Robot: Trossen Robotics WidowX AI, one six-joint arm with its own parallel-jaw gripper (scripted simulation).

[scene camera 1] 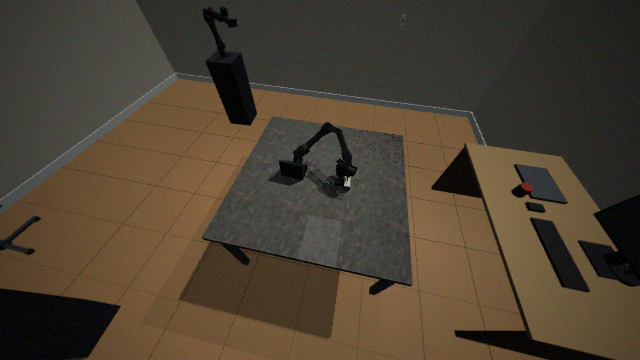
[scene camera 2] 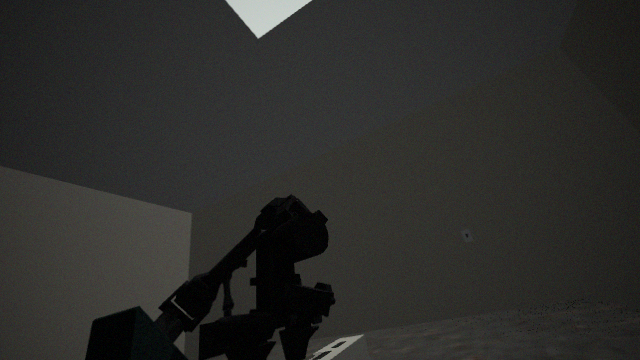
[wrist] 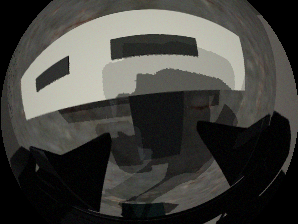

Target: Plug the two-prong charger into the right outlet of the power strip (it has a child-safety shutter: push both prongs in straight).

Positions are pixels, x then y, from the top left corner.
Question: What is the gripper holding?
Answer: Nothing.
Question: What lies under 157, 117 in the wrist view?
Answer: A charger.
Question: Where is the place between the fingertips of the gripper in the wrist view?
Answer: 155, 132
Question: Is the gripper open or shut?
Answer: Open.
